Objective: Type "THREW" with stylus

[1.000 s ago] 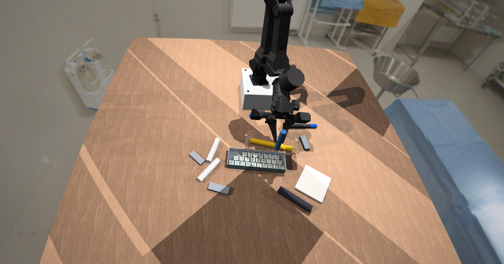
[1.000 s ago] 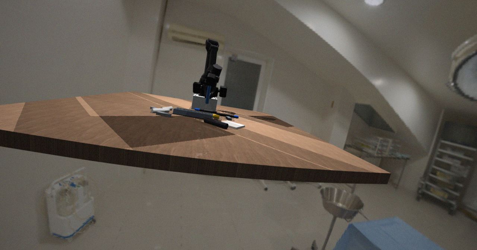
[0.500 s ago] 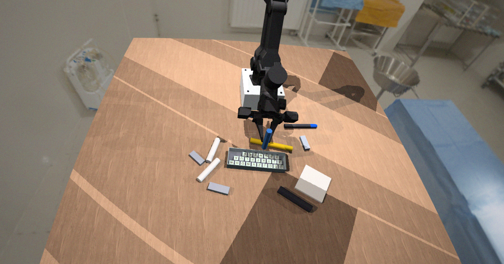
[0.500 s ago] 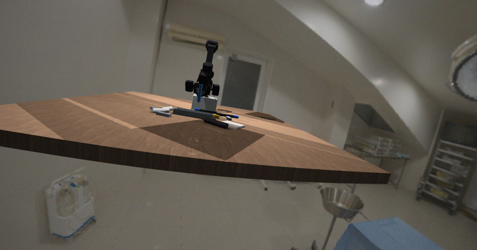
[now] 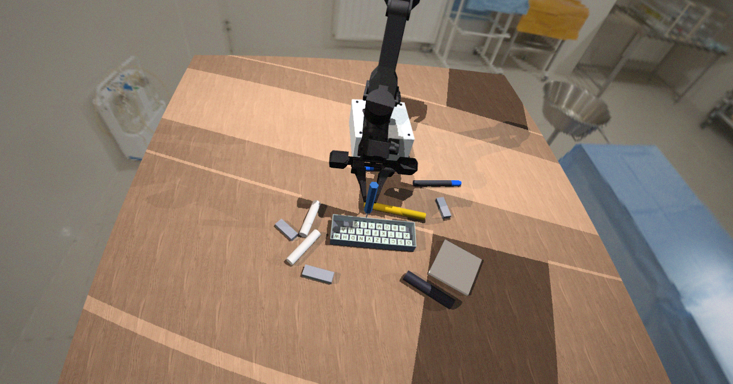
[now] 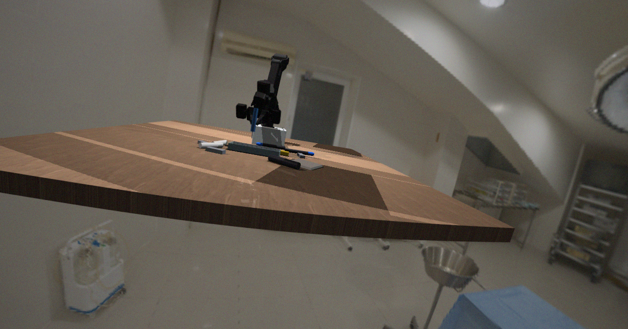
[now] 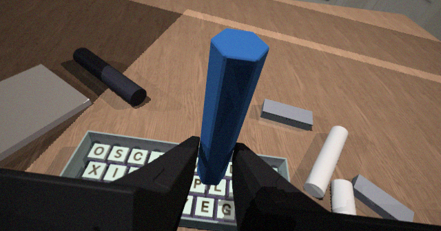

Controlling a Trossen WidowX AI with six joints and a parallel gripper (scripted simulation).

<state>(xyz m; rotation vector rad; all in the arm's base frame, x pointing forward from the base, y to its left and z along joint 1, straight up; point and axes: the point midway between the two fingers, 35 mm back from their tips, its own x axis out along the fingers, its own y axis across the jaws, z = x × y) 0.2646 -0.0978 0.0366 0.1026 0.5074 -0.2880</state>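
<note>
My gripper tip is 10 cm above the yellow pen, 9 cm to the right of it and 3 cm past it. From my gripper tip the other things lie so: blue stylus 2 cm below; then grey block 18 cm to the right, 11 cm below, 3 cm behind; then dark cylinder 18 cm ahead, 10 cm to the left, 10 cm below.
</note>
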